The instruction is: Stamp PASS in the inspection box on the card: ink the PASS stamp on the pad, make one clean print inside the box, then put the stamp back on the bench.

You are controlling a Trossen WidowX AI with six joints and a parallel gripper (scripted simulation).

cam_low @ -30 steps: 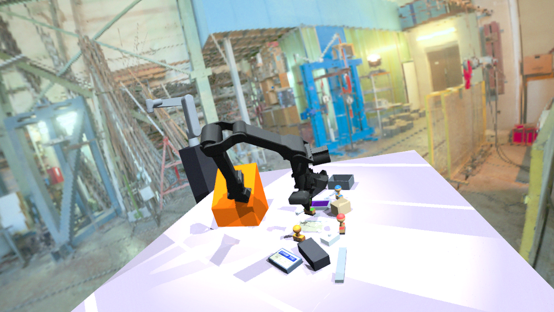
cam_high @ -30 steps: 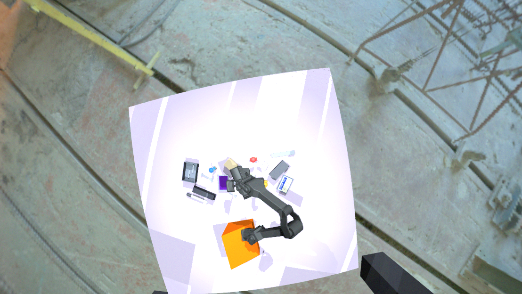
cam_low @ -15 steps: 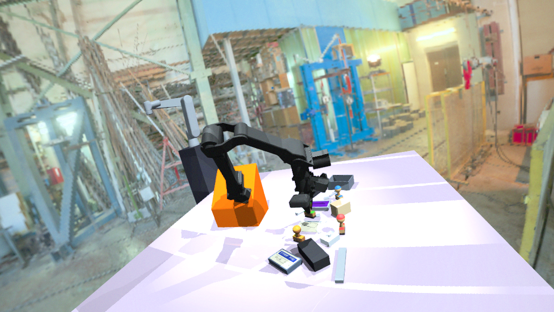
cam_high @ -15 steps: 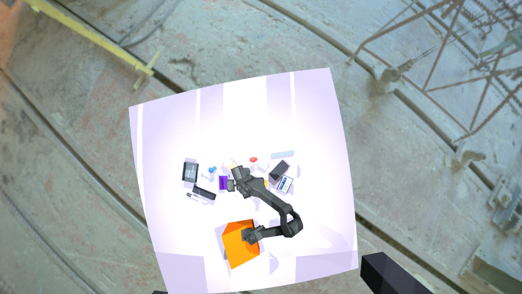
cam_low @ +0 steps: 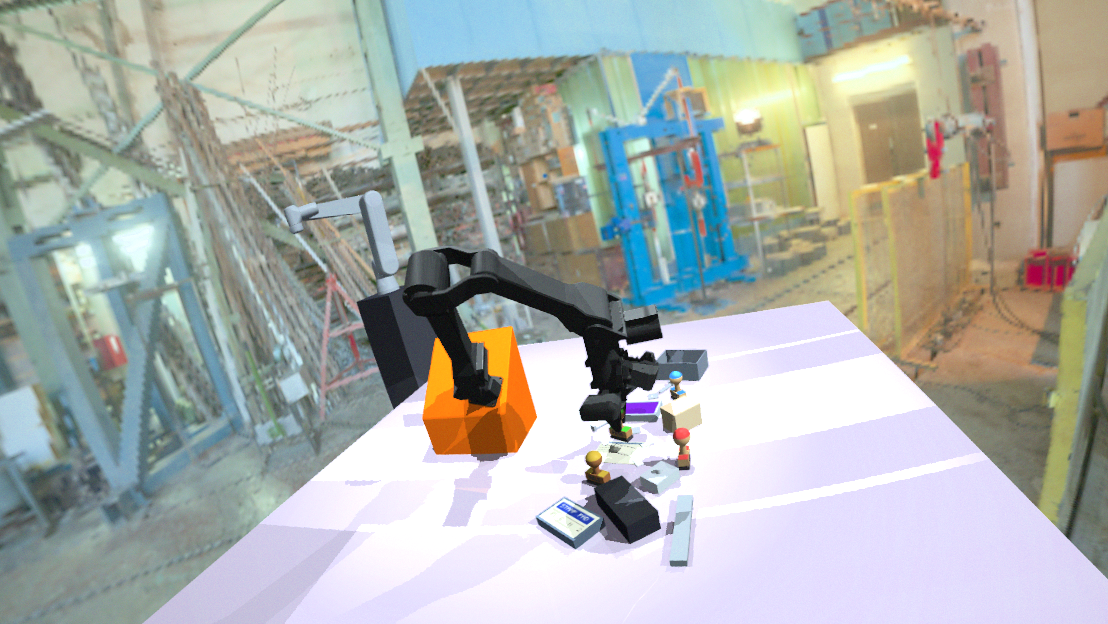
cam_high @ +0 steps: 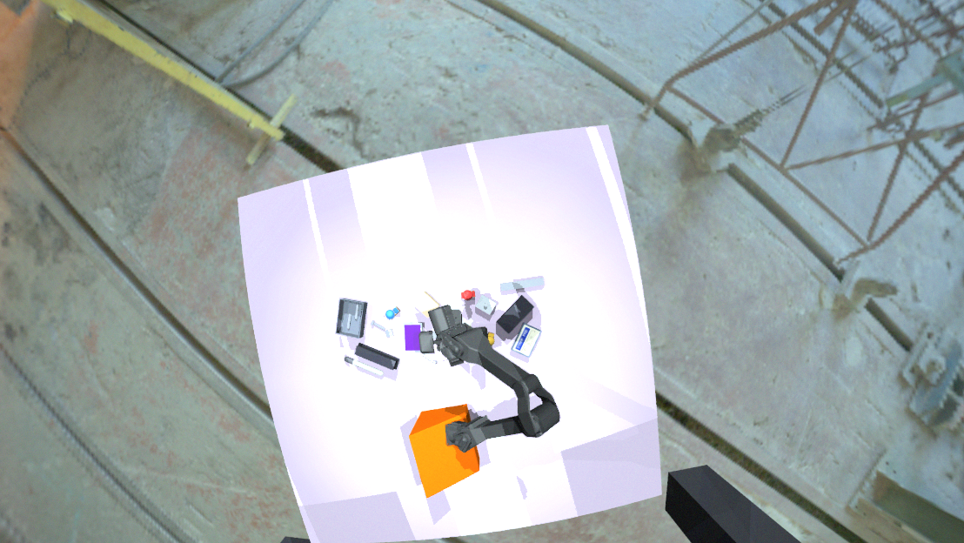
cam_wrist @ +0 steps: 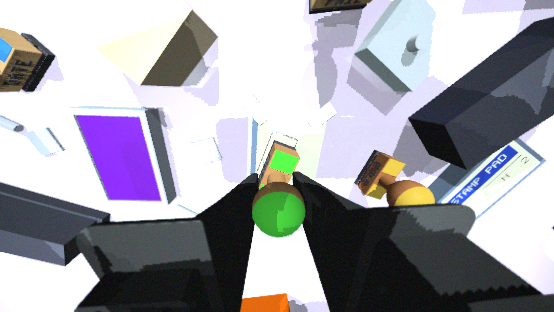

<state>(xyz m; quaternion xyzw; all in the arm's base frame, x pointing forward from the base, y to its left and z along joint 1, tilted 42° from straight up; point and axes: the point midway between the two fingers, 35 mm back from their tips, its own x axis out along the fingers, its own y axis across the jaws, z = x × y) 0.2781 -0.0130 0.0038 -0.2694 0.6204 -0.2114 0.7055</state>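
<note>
Now: gripper tip 50 mm above the card, 10 mm to the left of it and 10 mm past it. Round my gripper tip: yellow-knobbed stamp: 100 mm to the right, 30 mm below, 20 mm behind; tan block: 100 mm ahead, 80 mm to the left, 30 mm below; green-knobbed stamp: right at my gripper tip.
</note>
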